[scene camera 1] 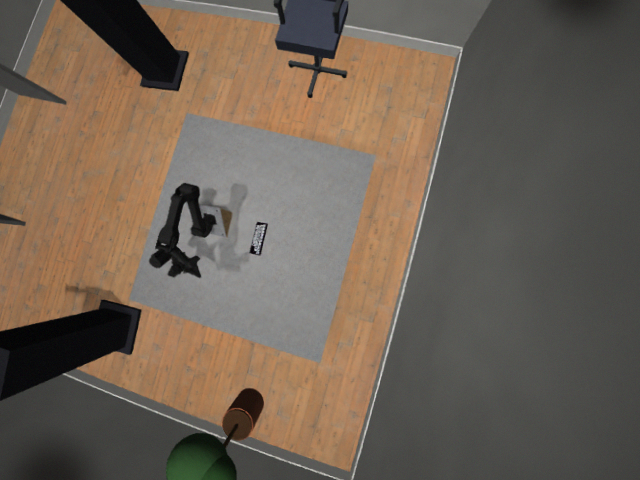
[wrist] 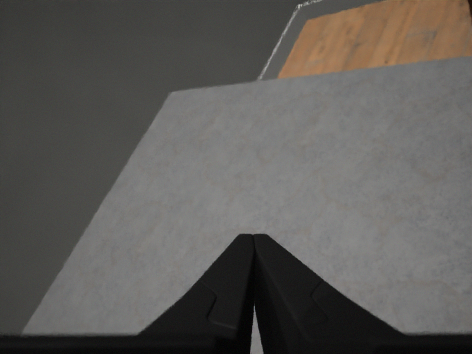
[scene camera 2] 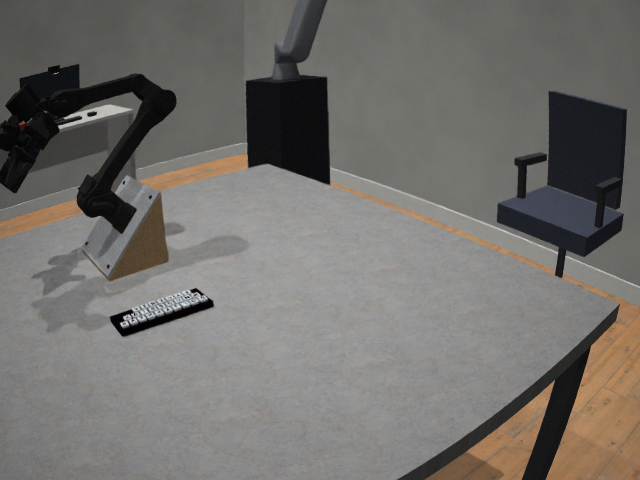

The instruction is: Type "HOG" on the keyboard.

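Pixels of known places: gripper, fingertip midpoint: (scene camera 1: pixel 200 277) (wrist: pixel 252 247) (scene camera 2: pixel 6 186); arm's base, link origin: (scene camera 1: pixel 210 218) (scene camera 2: pixel 124 218).
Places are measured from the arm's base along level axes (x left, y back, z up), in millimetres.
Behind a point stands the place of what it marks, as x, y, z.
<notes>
A small black keyboard (scene camera 1: pixel 258 238) @(-57, -285, -80) (scene camera 2: pixel 162 311) @(-61, -304, -79) with white keys lies flat on the grey table (scene camera 1: pixel 305 289) @(-301, -630, -97) (scene camera 2: pixel 336 372) @(66, -611, -97) (wrist: pixel 300 165) @(-503, -341, -97). The letters on its keys are too small to read. My gripper (scene camera 1: pixel 199 275) @(-307, -127, 179) (scene camera 2: pixel 11 190) @(-307, -127, 179) (wrist: pixel 252 247) @(-307, -127, 179) is shut and empty, its two fingertips together. It hangs high above the table, well off to the left of the keyboard in both scene views. In the wrist view the fingertips point over bare table top, and the keyboard does not show there.
My arm's base sits on a slanted wooden block (scene camera 1: pixel 226 222) @(0, -77, -49) (scene camera 2: pixel 147 242) @(22, -77, -40) with a metal plate, beside the keyboard. A blue chair (scene camera 1: pixel 309 31) (scene camera 2: pixel 560 214), black pillars (scene camera 1: pixel 165 72) (scene camera 2: pixel 287 129) and a potted plant (scene camera 1: pixel 242 413) stand around the table.
</notes>
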